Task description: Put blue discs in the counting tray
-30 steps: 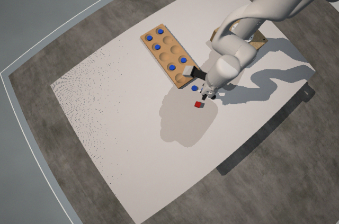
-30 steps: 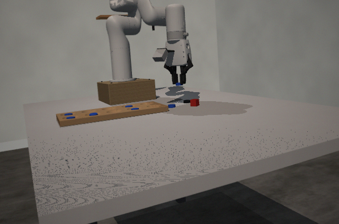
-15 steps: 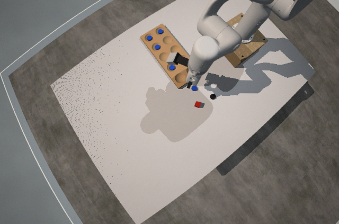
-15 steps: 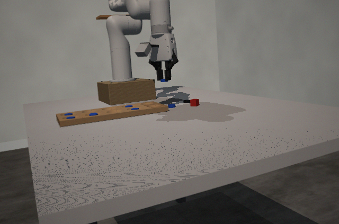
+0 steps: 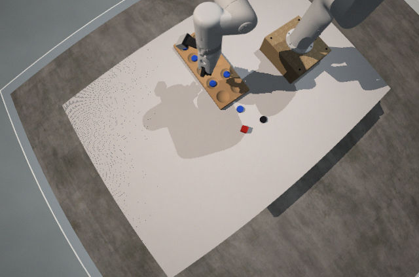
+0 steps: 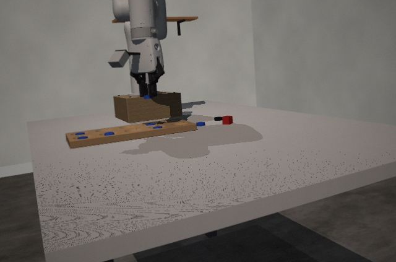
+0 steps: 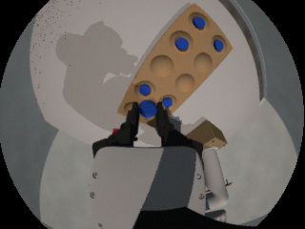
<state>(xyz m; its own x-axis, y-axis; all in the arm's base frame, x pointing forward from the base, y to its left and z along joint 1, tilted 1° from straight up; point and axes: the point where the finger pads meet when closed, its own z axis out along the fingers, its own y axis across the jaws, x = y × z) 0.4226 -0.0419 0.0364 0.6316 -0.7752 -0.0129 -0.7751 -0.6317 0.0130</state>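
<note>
Right now my hand is 30 mm past the wooden counting tray, 60 mm to the left of it and 130 mm above it. The rest, counted from my hand: black disc 120 mm behind, 260 mm to the left, 130 mm below; then red cube 30 mm behind, 260 mm to the left, 120 mm below.
</note>
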